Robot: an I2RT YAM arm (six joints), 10 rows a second.
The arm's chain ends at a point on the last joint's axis. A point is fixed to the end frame.
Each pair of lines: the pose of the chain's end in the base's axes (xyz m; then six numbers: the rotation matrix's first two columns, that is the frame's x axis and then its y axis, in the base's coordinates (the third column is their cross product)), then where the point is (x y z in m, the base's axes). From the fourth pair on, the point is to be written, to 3 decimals.
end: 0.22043 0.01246 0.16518 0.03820 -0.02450 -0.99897 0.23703 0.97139 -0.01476
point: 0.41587 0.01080 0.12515
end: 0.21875 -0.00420 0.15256 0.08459 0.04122 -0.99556 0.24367 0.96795 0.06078
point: 0.41583 -0.00507 0.12156
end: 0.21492 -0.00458 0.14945 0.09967 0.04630 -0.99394 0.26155 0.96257 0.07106
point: 0.41237 -0.00909 0.12125
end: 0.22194 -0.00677 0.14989 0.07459 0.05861 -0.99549 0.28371 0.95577 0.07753
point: 0.418 -0.015 0.116
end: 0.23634 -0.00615 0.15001 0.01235 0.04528 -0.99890 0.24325 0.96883 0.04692
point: 0.431 -0.006 0.105
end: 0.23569 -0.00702 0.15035 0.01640 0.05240 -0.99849 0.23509 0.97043 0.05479
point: 0.430 -0.005 0.106
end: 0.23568 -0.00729 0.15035 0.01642 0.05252 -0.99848 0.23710 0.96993 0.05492
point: 0.430 -0.006 0.106
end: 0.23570 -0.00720 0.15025 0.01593 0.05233 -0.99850 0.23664 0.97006 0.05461
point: 0.430 -0.005 0.106
